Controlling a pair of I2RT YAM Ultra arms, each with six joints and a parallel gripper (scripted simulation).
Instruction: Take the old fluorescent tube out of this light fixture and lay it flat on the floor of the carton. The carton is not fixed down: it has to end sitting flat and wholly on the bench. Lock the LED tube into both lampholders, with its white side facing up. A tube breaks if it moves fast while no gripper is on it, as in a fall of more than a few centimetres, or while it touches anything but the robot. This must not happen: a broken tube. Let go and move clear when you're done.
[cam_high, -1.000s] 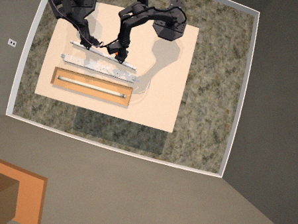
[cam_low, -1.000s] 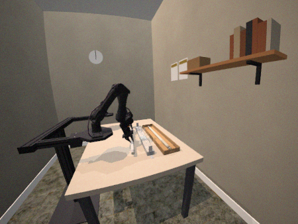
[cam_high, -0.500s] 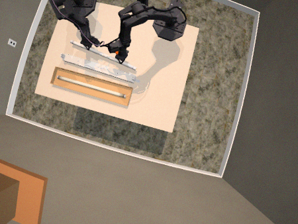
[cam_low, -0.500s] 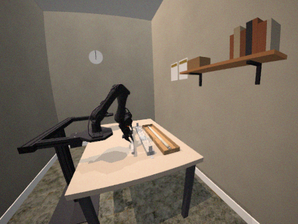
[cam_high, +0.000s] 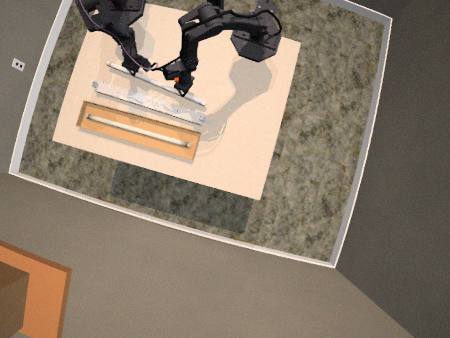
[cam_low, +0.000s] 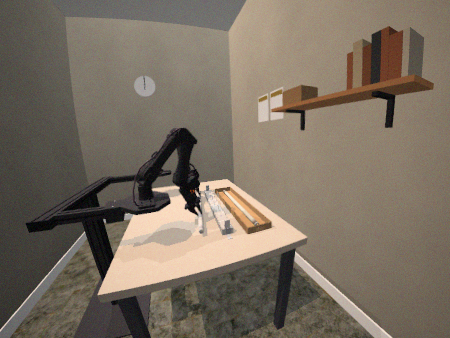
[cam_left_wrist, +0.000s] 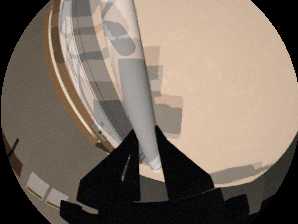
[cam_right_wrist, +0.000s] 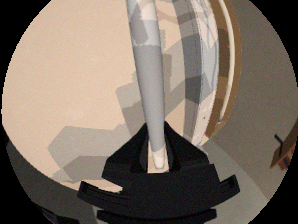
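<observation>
Right now the LED tube is 120 mm to the left of my right hand, 20 mm ahead of it and 10 mm below it. Round my right hand: carton (280 mm ahead, 90 mm to the left, 20 mm below); light fixture (130 mm ahead, 110 mm to the left, 10 mm above); old fluorescent tube (280 mm ahead, 90 mm to the left, 30 mm below).
</observation>
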